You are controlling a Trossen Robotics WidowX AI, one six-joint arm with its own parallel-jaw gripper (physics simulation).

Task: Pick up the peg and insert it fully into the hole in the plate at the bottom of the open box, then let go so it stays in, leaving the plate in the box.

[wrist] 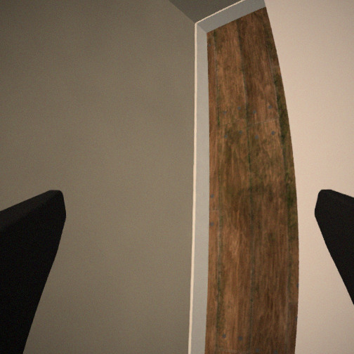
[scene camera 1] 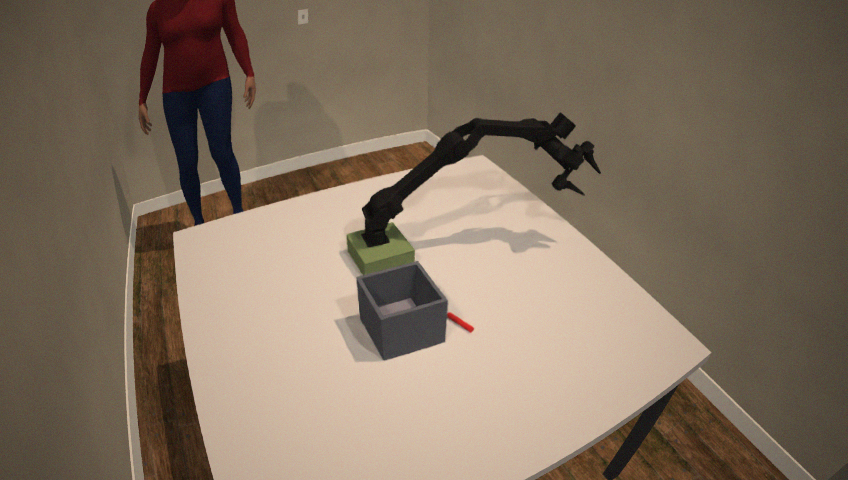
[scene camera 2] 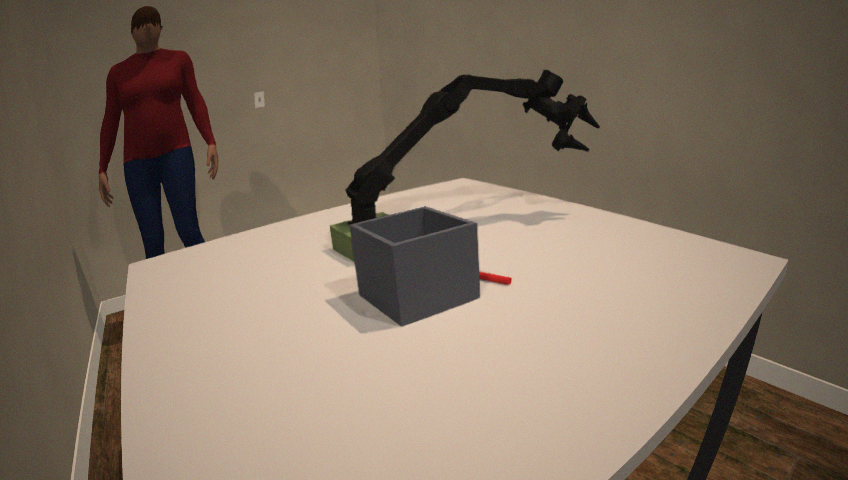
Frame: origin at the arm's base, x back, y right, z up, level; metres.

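Seen in the pictures: gripper, fingertip midpoint: point(scene camera 1: 592, 184) point(scene camera 2: 594, 138); arm's base, link origin: point(scene camera 1: 375, 238).
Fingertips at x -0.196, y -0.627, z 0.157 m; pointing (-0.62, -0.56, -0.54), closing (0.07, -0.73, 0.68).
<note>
Pixels of each thing's middle, then the offset from my fingertips to it. Level surfaces: height alone.
- red peg, body centre: point(scene camera 2: 491, 277) point(scene camera 1: 460, 322) dx -0.158, dy +0.537, dz -0.209 m
- open dark grey box, body centre: point(scene camera 2: 414, 261) point(scene camera 1: 401, 310) dx -0.122, dy +0.680, dz -0.147 m
- light plate, body centre: point(scene camera 1: 401, 321) dx -0.122, dy +0.680, dz -0.182 m
- white table, surface height: dz -0.216 m
A red peg point(scene camera 1: 461, 322) point(scene camera 2: 495, 277) lies flat on the table beside the right side of the open dark grey box point(scene camera 1: 414, 330) point(scene camera 2: 437, 270), which partly hides it in scene camera 2. The light plate point(scene camera 1: 397, 307) shows in part at the bottom of the box in scene camera 1; its hole cannot be made out. My gripper point(scene camera 1: 592, 183) point(scene camera 2: 593, 138) point(wrist: 195, 203) is wide open and empty, high in the air near the table's far right edge, well away from the peg and the box. The peg and the box do not show in the wrist view.
The arm stands on a green base block point(scene camera 1: 386, 259) point(scene camera 2: 341, 239) directly behind the box. The white table point(scene camera 1: 285, 386) point(scene camera 2: 267, 368) bears them all. A person point(scene camera 1: 196, 59) point(scene camera 2: 155, 107) in a red top stands beyond the table at the back left.
</note>
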